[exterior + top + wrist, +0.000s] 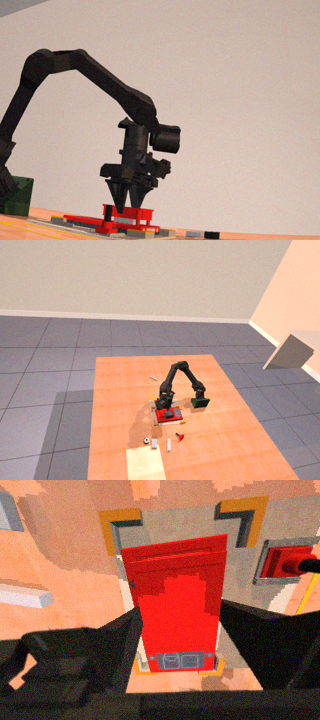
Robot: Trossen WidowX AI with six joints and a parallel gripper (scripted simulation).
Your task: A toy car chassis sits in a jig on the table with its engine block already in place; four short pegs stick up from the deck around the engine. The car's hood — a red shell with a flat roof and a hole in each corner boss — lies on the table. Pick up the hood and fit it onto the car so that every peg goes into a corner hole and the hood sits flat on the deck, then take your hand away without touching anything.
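Right now my gripper tip is 20 mm above the grey engine block. From my gripper tip the other things lie so: red hood: 10 mm above; grey pin: 390 mm to the right, 40 mm below, 30 mm behind.
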